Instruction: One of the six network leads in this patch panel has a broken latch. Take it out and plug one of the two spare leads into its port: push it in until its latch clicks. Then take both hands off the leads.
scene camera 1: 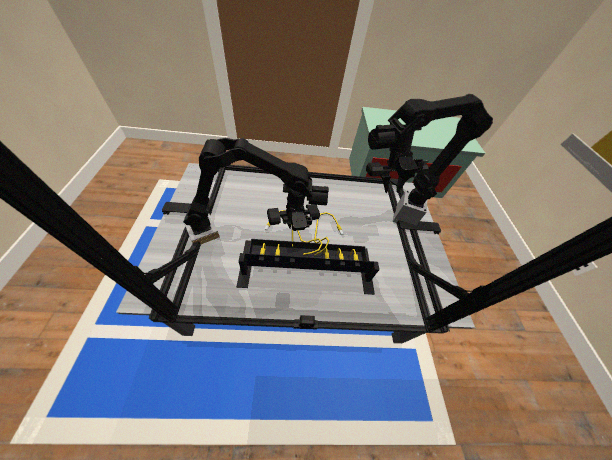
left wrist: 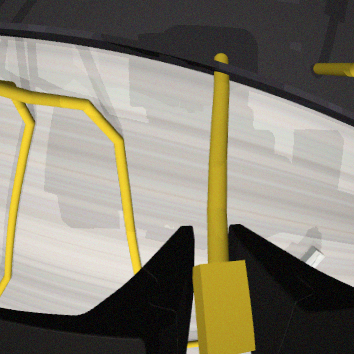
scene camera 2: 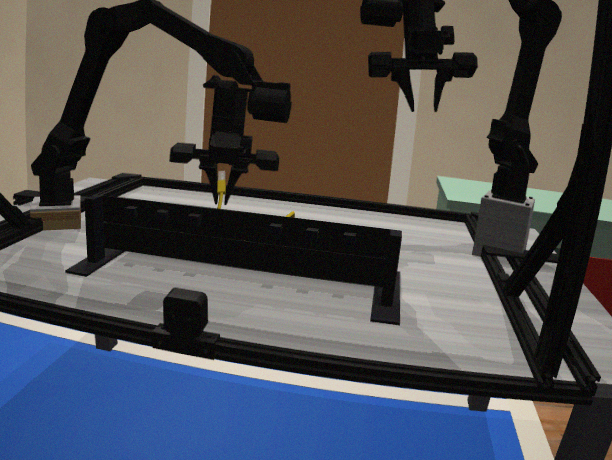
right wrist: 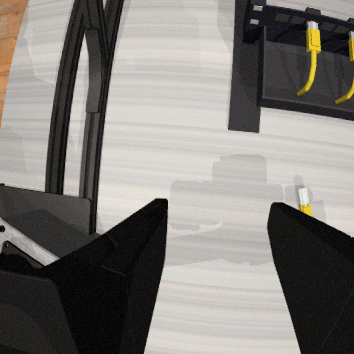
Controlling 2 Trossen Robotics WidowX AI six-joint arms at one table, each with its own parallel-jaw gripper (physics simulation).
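Places are measured from the left arm's base along level axes (x up, y back, z right), in millimetres.
Pixels of known places: left gripper, fingertip midpoint: (scene camera 1: 291, 227) (left wrist: 209, 236) (scene camera 2: 220, 204); right gripper, fingertip midpoint: (scene camera 1: 391, 192) (scene camera 2: 424, 111) (right wrist: 219, 212); left arm's base, origin of the base link: (scene camera 1: 200, 226) (scene camera 2: 56, 201); right arm's base, origin of the base link: (scene camera 1: 415, 200) (scene camera 2: 509, 197).
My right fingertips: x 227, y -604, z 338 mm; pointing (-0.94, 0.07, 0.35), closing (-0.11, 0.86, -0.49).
For each thing: its middle in the pictures, then the offset to it from my right fingertips. "spot": a spot on its surface instead.
- black patch panel, body centre: (scene camera 2: 238, 241) (scene camera 1: 308, 259) dx -216, dy +311, dz -3 mm
- yellow lead, surface spot: (left wrist: 224, 307) (scene camera 2: 221, 186) spot: dx -161, dy +303, dz -150 mm
- spare lead, body centre: (right wrist: 305, 206) (scene camera 1: 340, 229) dx -260, dy +90, dz -84 mm
- small black box, surface spot: (scene camera 2: 185, 310) (scene camera 1: 308, 324) spot: dx -231, dy +431, dz +188 mm
The black patch panel (scene camera 1: 305, 261) (scene camera 2: 240, 250) stands mid-table. Yellow leads show at five of its places in scene camera 1, such as the one at far left (scene camera 1: 263, 250) and far right (scene camera 1: 355, 255); no plug shows at the third place from left. My left gripper (scene camera 2: 222, 200) (left wrist: 209, 236) is shut on a yellow lead (scene camera 2: 221, 187) (left wrist: 224, 307), above and behind the panel, clear plug end up, cable hanging down. Its latch cannot be made out. One spare lead (scene camera 1: 338, 226) (right wrist: 305, 200) lies at right, the other (scene camera 1: 267, 227) (left wrist: 314, 257) at left. My right gripper (scene camera 2: 424, 109) (right wrist: 219, 212) is part open and empty, high up.
Looping yellow cables (scene camera 1: 316, 232) (left wrist: 122, 170) lie behind the panel and reach over its rear tray. A dark frame (scene camera 1: 250, 321) (scene camera 2: 325, 362) edges the table. A small black box (scene camera 1: 307, 321) (scene camera 2: 185, 310) sits on the front rail.
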